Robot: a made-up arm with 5 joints.
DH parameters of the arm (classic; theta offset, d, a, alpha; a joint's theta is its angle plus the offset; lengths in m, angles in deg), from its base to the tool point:
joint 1: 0 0.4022 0 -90
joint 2: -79.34 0 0.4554 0
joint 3: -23.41 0 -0.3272 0
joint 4: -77.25 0 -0.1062 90
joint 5: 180 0.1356 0 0
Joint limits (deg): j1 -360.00..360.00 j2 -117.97..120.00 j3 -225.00..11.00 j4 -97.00..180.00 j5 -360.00..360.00
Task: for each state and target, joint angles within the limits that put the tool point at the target. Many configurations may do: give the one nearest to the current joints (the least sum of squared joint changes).
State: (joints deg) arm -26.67 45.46 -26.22 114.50 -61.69
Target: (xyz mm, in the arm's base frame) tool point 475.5 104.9 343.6
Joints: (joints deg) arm 12.44 34.74 -68.84 98.36 -61.69
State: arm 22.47 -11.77 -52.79 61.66 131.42
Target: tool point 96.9 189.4 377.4
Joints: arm 62.91 5.88 -17.73 67.86 131.42
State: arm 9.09 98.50 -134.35 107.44 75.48
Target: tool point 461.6 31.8 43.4
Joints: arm 3.94 83.34 -102.58 130.59 75.48
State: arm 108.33 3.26 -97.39 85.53 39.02
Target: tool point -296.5 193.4 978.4
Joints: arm 146.88 -17.71 -97.87 90.83 39.02
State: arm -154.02 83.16 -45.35 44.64 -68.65
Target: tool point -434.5 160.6 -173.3
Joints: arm -200.29 89.06 -80.07 31.42 -68.65
